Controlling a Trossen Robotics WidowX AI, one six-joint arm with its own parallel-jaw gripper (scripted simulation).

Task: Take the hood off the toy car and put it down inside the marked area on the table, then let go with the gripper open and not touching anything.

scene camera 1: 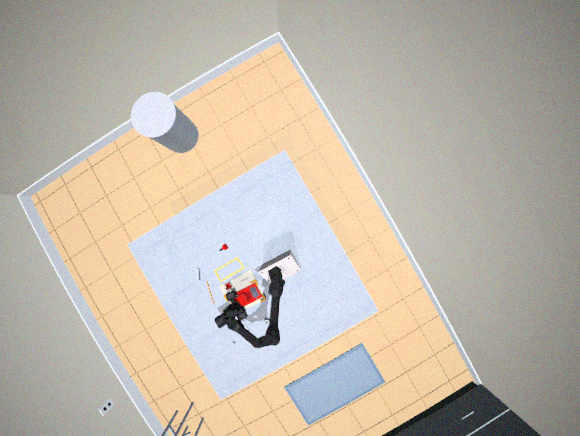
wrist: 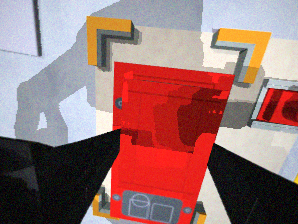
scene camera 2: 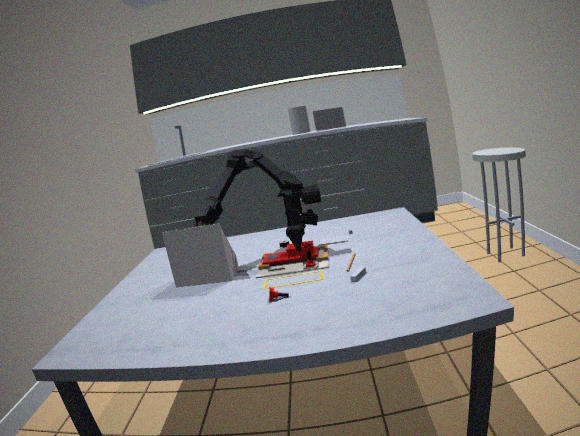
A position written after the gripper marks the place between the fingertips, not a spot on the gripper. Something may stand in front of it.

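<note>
From scene camera 2 you'd see the gripper [scene camera 2: 300, 248], and it's carrying a red hood. In the wrist view there's that hood [wrist: 167, 132], and the gripper [wrist: 163, 139] is there as well.
</note>
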